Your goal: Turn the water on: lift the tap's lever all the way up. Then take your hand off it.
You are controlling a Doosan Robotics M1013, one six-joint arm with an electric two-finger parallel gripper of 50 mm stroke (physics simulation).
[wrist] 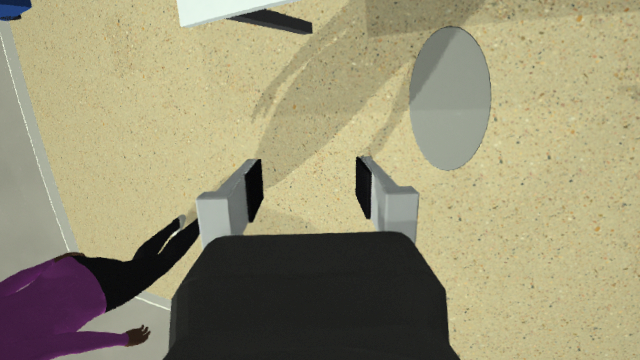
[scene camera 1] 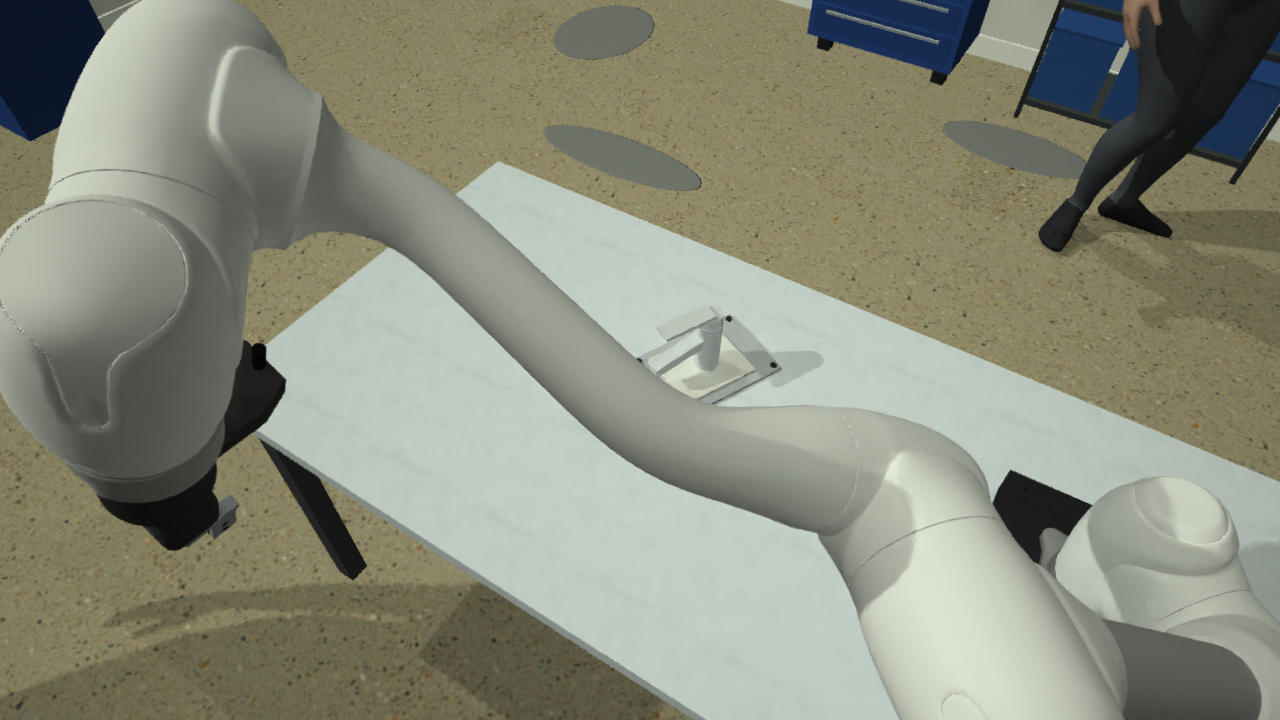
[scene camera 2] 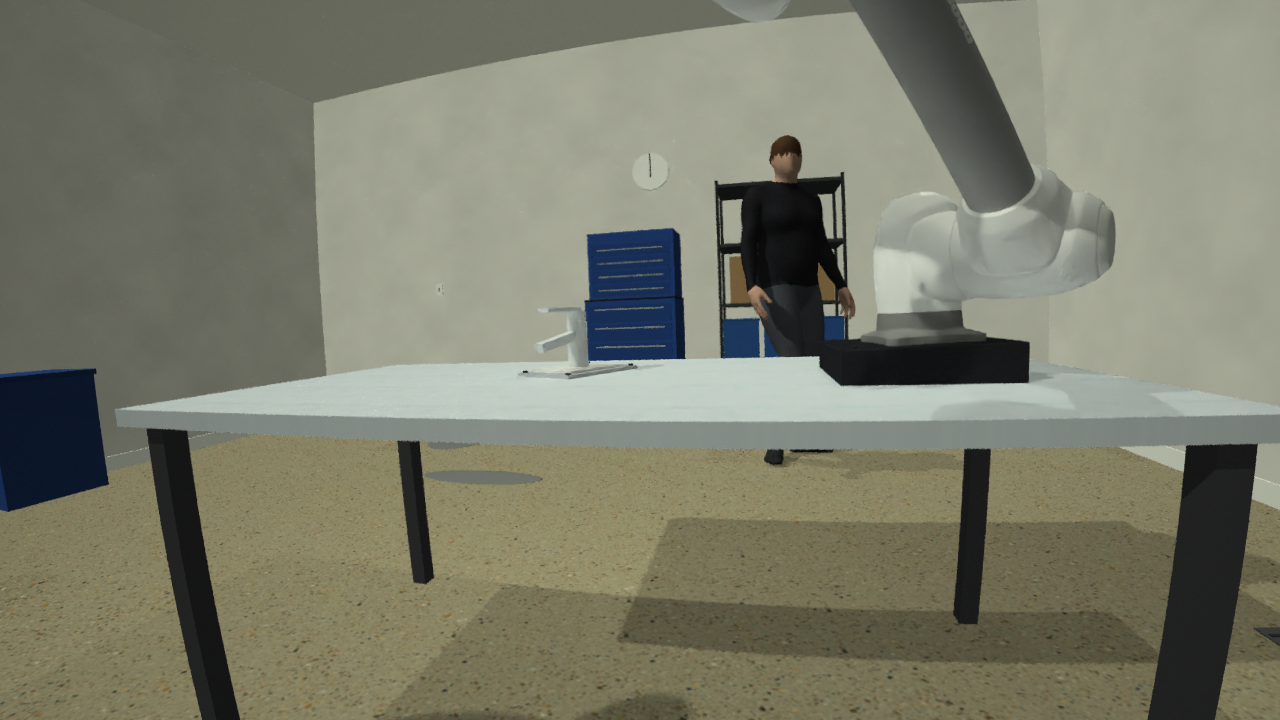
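Where they show: gripper, between the fingertips: [wrist: 309, 177]; arm's base, origin of its link: [scene camera 1: 1095, 600] [scene camera 2: 919, 341].
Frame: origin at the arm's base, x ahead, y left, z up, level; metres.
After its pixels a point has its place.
Observation:
The white tap [scene camera 1: 709, 349] @[x 0.707, y -0.189, z 0.012 m] [scene camera 2: 578, 338] @[x 0.711, y -0.188, z 0.018 m] stands upright on a flat base plate [scene camera 1: 762, 357] @[x 0.626, y -0.276, z -0.057 m] [scene camera 2: 609, 368] @[x 0.640, y -0.191, z -0.056 m] on the table. Its lever [scene camera 1: 687, 322] @[x 0.744, y -0.163, z 0.092 m] [scene camera 2: 558, 309] @[x 0.742, y -0.137, z 0.088 m] sits on top of the post, above the spout [scene camera 2: 554, 342] @[x 0.752, y -0.127, z 0.013 m], and looks about level in the second scene view. The arm covers a near part of the base plate in the first scene view. My gripper [scene camera 1: 223, 518] @[x 0.875, y 0.609, z 0.526 m] [wrist: 309, 177] @[x 0.875, y 0.609, z 0.526 m] is open and empty. It hangs past the table's left end in the first scene view, over the floor and far from the lever. The tap does not show in the wrist view.
The light table [scene camera 1: 375, 358] @[x 1.305, y 0.063, z -0.065 m] [scene camera 2: 680, 431] @[x 0.447, y 0.393, z -0.077 m] [wrist: 200, 12] @[x 1.450, y 0.270, z -0.064 m] carries the black robot base block [scene camera 1: 1029, 514] @[x 0.112, y -0.109, z -0.003 m] [scene camera 2: 930, 362] @[x 0.037, y 0.140, z -0.027 m]. My arm [scene camera 1: 537, 331] @[x 0.602, y 0.465, z 0.736 m] stretches above the table, in front of the tap in the first scene view. People [scene camera 2: 783, 232] [wrist: 55, 295] stand on the floor away from the table.

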